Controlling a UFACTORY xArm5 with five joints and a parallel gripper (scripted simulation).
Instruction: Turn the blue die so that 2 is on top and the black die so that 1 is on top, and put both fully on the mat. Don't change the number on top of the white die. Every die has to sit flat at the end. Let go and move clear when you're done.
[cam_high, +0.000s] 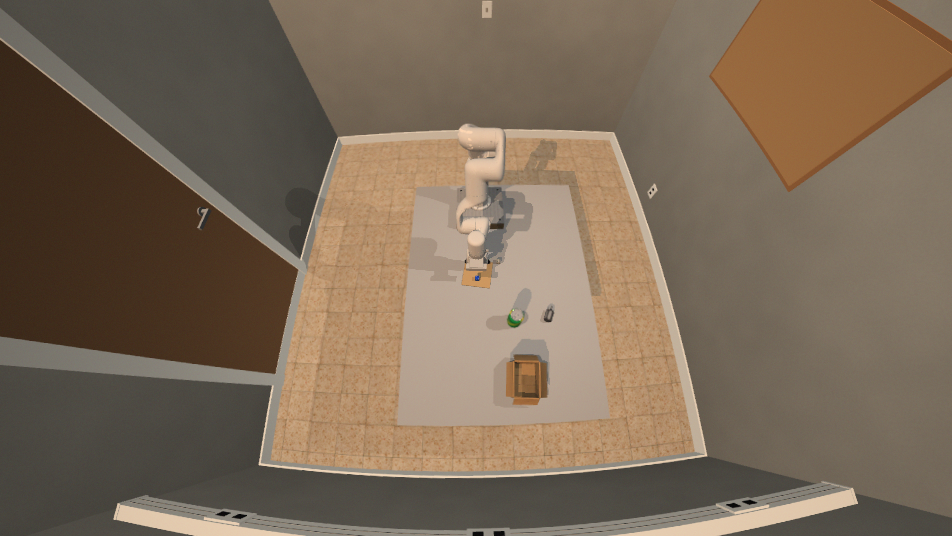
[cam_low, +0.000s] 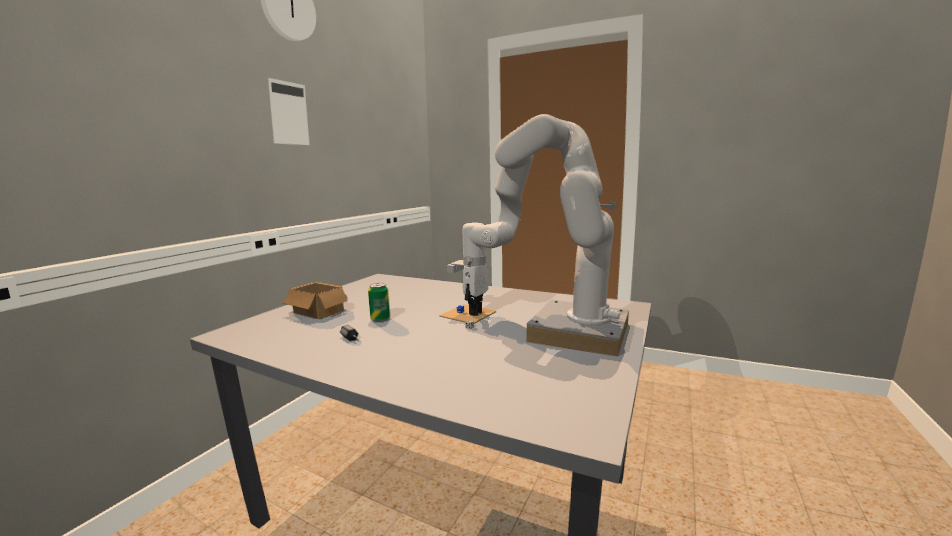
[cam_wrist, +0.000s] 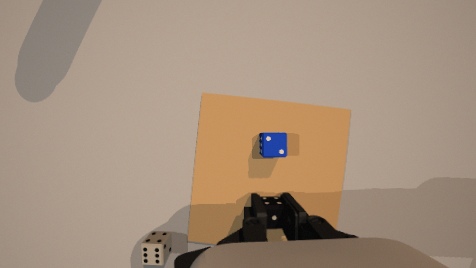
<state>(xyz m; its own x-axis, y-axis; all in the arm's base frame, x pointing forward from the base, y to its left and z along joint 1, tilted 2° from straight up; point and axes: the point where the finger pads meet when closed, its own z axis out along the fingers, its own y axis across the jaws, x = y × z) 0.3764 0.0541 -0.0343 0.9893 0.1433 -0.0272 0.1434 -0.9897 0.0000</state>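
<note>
Right now my hand is 10 mm above the black die. Also, from my hand: white die (50 mm behind, 100 mm to the left, 20 mm below); mat (30 mm ahead, 20 mm below); blue die (60 mm ahead, 10 mm to the left, 10 mm below).
</note>
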